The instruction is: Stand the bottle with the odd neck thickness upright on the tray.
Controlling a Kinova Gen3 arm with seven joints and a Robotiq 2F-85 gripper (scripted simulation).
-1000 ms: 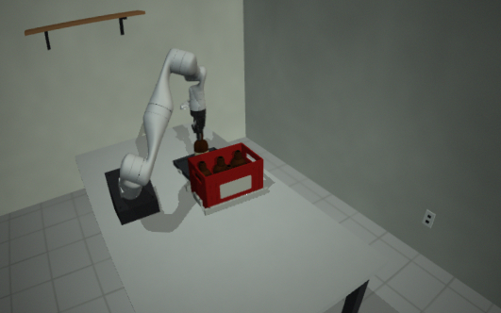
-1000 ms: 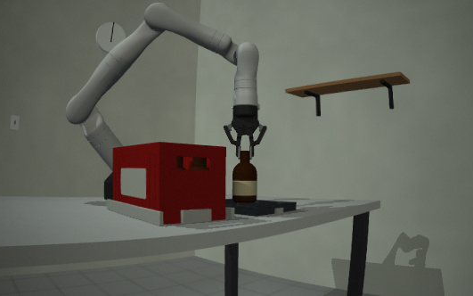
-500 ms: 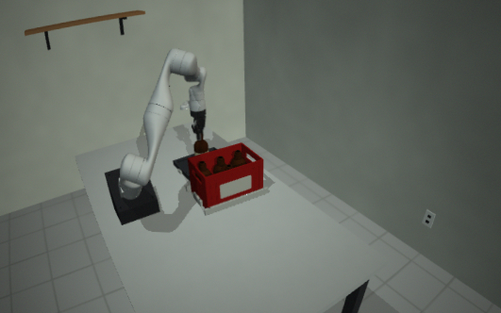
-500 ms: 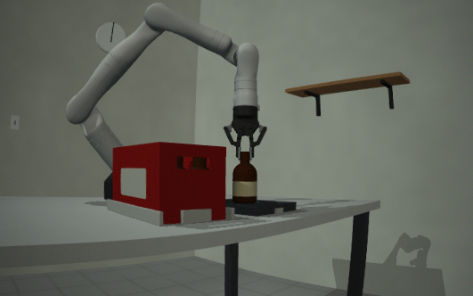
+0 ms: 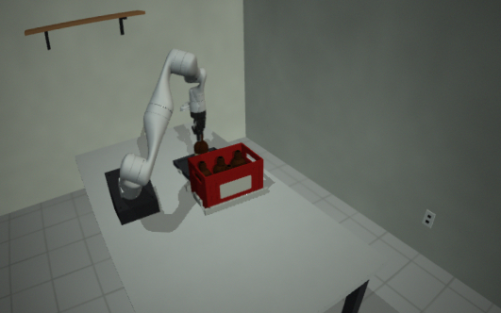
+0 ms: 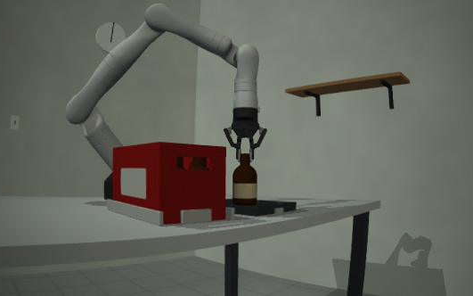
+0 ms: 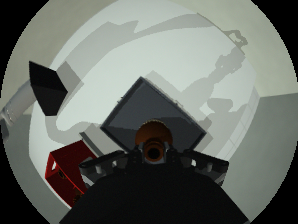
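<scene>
Right now the dark tray is 150 mm below my hand. The rest, counted from my hand: red crate (280 mm to the right, 80 mm below, 10 mm ahead).
</scene>
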